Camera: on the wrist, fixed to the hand. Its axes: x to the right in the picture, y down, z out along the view.
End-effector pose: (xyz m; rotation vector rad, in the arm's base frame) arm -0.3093 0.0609 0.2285 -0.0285 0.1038 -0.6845
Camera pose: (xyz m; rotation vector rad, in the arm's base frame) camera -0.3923 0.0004 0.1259 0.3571 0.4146 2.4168
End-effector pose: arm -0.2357 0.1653 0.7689 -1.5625 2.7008 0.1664
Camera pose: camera -0.1427 0.1228 0.8719 -2.3806 -1.4106 0.2893
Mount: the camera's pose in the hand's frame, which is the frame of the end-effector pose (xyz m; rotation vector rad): -0.0168 -0.0929 -0.1103 0.1027 0.5174 3.0904
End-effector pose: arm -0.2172 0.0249 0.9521 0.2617 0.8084 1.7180
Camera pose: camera -0.2026 -0.0229 0.8158 -0.5147 -0.0214 -1.2444
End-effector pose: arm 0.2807 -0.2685 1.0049 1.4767 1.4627 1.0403
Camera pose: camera 0.1451 -0.2849 0.9557 -1.2391 1.1849 -1.1286
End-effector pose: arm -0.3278 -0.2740 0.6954 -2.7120 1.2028 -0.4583
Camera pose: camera -0.3099 -0.1997 0.8188 1.2272 2.6279 -0.2743
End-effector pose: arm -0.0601 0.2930 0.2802 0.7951 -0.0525 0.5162
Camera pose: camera -0.0480 0.3082 0.1363 0.0968 0.6056 -2.5629
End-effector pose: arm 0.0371 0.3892 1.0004 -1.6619 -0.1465 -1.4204
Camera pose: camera -0.1046 0.3744 1.0282 0.1143 1.6709 0.7872
